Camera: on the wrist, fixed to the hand. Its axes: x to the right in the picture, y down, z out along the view.
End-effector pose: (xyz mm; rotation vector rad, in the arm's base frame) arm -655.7 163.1 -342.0 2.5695 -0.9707 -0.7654
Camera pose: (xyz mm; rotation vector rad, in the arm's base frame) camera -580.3 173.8 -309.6 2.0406 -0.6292 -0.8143
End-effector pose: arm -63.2 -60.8 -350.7 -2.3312 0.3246 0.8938
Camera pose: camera 8.4 -79.0 -313.3 -2.9099 0.1182 1.0398
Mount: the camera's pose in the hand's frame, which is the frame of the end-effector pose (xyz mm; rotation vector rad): 28.2 -33.2 -70.4 -0.5998 0.0616 0.0266
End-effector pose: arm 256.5 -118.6 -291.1 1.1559 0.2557 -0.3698
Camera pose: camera 268.0 -69.6 -356.9 0.5797 0.3744 -0.2105
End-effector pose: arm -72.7 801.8 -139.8 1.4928 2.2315 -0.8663
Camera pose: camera -109.6 858.2 -91.7 1.2586 2.2260 -0.1092
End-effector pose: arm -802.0 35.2 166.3 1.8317 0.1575 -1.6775
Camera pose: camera -753.4 89.0 126.3 1.4179 0.5911 -1.3591
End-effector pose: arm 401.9 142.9 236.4 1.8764 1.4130 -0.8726
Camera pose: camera 385.1 222.5 251.9 1.4626 1.4757 -0.3196
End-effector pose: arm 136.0 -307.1 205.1 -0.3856 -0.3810 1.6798
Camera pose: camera 193.7 -272.5 156.9 -0.8826 -0.8391 1.5509
